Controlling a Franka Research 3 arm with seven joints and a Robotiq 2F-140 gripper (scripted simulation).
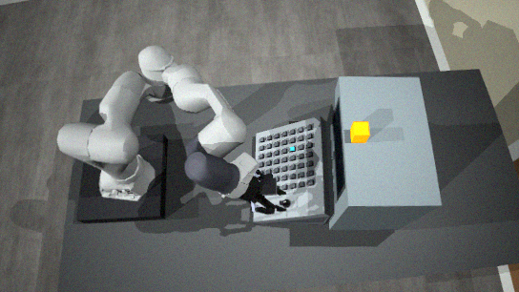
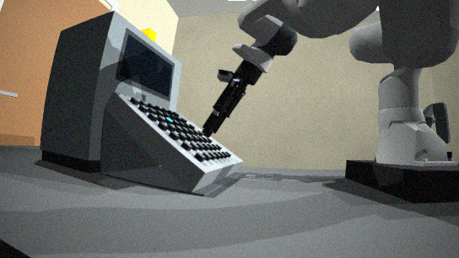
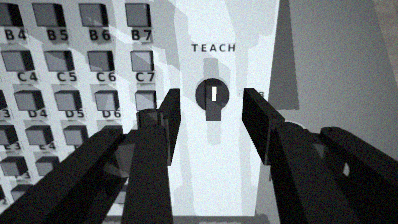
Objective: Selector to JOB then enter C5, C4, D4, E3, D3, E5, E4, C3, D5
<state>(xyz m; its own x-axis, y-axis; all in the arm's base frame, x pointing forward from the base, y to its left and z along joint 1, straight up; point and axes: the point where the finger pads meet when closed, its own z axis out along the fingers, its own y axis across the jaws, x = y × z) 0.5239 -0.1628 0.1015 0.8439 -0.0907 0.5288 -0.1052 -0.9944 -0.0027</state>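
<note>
My gripper is now 30 mm above the black selector knob and 20 mm short of it. From my hand the other things lie so: C6 key: 80 mm to the left, 60 mm ahead, 20 mm below; E6 key: 90 mm to the left, 60 mm below; D6 key: 90 mm to the left, 40 mm below, 30 mm ahead.
</note>
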